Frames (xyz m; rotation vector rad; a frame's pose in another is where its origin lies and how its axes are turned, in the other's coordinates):
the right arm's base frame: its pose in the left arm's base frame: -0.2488 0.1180 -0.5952 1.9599 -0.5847 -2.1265
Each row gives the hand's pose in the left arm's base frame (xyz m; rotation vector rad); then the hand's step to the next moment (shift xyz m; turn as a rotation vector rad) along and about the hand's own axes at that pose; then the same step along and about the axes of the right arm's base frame.
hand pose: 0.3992 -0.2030 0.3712 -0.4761 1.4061 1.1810
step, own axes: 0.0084 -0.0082 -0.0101 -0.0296 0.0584 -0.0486
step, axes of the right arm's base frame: 0.0151 0.0030 -0.0019 -0.0177 0.0493 0.0625
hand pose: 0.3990 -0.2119 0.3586 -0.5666 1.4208 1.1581
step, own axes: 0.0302 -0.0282 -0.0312 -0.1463 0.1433 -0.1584
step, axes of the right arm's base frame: 0.0499 0.0097 -0.0099 -0.0791 0.1962 0.1492
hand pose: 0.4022 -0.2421 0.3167 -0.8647 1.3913 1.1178
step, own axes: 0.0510 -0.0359 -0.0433 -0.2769 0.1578 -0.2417
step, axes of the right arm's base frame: 0.0699 0.0172 -0.0241 -0.1585 0.3294 0.1624
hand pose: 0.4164 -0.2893 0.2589 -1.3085 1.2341 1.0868
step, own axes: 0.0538 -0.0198 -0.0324 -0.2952 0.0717 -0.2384
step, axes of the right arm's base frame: 0.0568 0.0118 -0.0312 -0.1916 0.3254 0.0809
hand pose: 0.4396 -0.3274 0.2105 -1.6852 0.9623 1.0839
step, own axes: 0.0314 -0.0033 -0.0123 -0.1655 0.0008 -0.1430
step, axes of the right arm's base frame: 0.0278 0.0010 -0.0194 -0.1242 0.1798 0.0086
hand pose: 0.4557 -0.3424 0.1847 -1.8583 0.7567 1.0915
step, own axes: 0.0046 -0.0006 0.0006 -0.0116 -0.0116 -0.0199
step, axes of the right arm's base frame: 0.0033 -0.0023 -0.0024 -0.0151 0.0166 -0.0127
